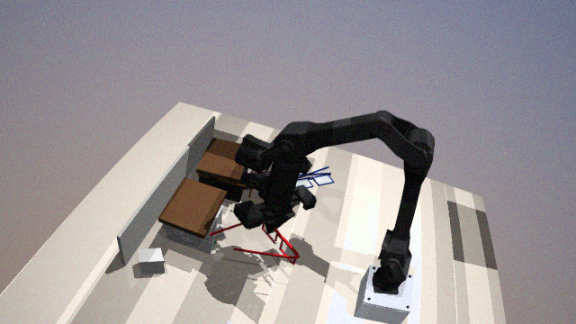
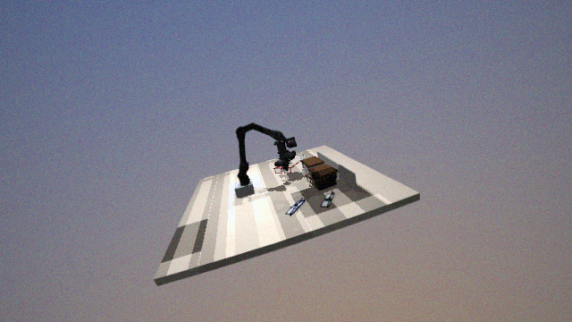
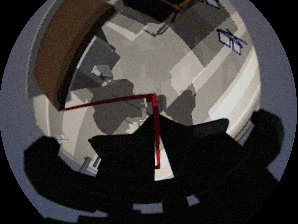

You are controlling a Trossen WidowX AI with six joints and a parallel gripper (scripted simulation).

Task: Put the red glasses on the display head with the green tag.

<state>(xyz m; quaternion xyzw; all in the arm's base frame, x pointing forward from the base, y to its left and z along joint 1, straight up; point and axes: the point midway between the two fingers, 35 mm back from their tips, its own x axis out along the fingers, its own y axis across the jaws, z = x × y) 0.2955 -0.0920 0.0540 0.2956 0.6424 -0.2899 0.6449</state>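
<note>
My gripper tip is 3 cm short of the red glasses, 5 cm to the right of it and 1 cm below it. Round my gripper tip: grey block (26 cm ahead, 14 cm to the left, 7 cm below); grey upright panel (29 cm ahead, 14 cm to the right, 4 cm below).
</note>
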